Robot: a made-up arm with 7 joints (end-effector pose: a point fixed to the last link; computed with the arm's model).
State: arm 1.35 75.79 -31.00 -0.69 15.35 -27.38 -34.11
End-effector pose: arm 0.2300 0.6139 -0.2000 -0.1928 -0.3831 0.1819 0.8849
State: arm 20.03 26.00 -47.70 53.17 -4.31 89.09 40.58
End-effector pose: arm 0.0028 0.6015 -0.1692 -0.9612 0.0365 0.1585 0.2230
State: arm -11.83 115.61 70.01 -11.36 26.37 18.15 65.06
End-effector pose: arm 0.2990 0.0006 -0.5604 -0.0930 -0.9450 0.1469 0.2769
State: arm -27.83 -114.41 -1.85 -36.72 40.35 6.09 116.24
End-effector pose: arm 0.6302 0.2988 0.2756 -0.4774 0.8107 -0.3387 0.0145
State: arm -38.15 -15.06 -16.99 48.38 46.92 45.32 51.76
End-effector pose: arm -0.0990 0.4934 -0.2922 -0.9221 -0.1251 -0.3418 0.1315
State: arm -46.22 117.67 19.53 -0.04 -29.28 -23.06 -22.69
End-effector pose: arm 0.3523 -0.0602 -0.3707 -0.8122 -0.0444 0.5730 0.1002
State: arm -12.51 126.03 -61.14 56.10 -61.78 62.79 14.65
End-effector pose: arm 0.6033 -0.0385 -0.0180 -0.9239 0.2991 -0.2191 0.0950
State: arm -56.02 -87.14 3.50 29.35 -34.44 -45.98 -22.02
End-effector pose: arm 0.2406 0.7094 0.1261 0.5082 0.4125 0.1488 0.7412
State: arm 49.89 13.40 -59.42 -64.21 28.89 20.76 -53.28
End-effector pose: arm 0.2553 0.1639 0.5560 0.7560 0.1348 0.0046 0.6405
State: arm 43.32 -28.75 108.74 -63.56 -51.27 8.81 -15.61
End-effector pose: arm -0.4923 -0.0250 0.2035 -0.1552 0.9556 -0.2432 0.0595
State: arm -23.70 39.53 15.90 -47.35 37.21 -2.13 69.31
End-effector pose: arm -0.2696 0.7184 -0.0168 0.0190 -0.1958 -0.4706 0.8602
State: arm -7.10 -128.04 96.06 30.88 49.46 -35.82 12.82
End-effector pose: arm 0.4574 0.1767 0.7438 0.4700 0.0574 -0.6868 0.5514
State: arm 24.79 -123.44 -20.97 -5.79 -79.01 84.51 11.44
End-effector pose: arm 0.5993 0.2321 0.4998 0.6296 -0.1181 0.4514 0.6212
